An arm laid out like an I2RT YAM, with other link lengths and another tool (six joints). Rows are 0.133 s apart.
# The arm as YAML. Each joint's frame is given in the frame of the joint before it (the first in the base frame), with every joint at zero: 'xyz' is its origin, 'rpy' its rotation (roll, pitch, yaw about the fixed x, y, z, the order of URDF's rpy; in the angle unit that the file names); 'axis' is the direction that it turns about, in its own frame. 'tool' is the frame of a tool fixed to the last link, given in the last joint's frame.
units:
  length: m
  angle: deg
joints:
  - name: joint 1
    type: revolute
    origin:
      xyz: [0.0, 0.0, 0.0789]
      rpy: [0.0, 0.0, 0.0]
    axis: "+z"
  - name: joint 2
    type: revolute
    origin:
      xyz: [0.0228, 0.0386, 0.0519]
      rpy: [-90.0, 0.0, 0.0]
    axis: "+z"
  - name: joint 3
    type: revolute
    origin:
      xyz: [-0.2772, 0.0, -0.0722]
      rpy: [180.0, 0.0, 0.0]
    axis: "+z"
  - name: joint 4
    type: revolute
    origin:
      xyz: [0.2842, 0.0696, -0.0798]
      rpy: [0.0, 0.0, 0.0]
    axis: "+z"
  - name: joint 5
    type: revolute
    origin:
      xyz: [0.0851, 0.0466, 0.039]
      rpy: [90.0, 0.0, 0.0]
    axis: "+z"
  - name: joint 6
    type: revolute
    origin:
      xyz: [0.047, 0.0, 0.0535]
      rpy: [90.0, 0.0, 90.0]
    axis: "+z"
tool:
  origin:
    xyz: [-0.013, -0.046, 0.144]
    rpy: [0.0, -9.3, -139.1]
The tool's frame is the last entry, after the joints.
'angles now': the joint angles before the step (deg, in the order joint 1, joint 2, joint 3, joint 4, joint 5, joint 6). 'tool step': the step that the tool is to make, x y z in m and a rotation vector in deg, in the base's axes. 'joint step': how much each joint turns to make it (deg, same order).
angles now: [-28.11, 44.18, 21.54, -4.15, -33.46, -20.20]
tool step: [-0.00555, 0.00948, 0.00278, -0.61, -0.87, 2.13]
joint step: [0.15, -1.88, -0.58, -0.93, -1.71, -1.21]
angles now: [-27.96, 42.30, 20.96, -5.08, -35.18, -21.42]
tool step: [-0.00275, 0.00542, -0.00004, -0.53, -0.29, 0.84]
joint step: [0.51, -1.17, -0.48, -0.50, -0.14, -0.54]
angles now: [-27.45, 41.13, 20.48, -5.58, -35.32, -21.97]
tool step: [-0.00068, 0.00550, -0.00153, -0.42, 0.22, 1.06]
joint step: [0.71, -0.08, 0.00, -0.50, -0.10, -0.71]
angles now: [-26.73, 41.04, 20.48, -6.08, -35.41, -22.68]
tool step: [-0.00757, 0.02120, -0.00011, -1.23, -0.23, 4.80]
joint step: [1.57, -1.48, -0.05, -2.45, -2.42, -2.95]
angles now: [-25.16, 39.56, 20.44, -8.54, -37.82, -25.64]
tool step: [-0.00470, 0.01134, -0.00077, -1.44, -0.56, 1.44]
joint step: [1.89, -2.23, -0.83, -0.87, 0.90, -0.95]
